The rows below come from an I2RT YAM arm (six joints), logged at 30 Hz.
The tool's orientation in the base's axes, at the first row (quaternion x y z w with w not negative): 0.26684 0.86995 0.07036 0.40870
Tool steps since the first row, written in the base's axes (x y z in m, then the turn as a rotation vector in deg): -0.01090 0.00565 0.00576 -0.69 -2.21 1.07; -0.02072 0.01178 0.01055 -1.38 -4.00 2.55; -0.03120 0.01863 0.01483 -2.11 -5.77 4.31; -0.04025 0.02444 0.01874 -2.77 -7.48 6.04
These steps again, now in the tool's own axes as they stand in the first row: 0.00477 0.00232 -0.01248 -1.51 -1.79 -1.01; 0.00989 0.00515 -0.02356 -3.08 -3.08 -2.32; 0.01607 0.00815 -0.03487 -4.81 -4.28 -3.85; 0.02120 0.01073 -0.04477 -6.52 -5.41 -5.32
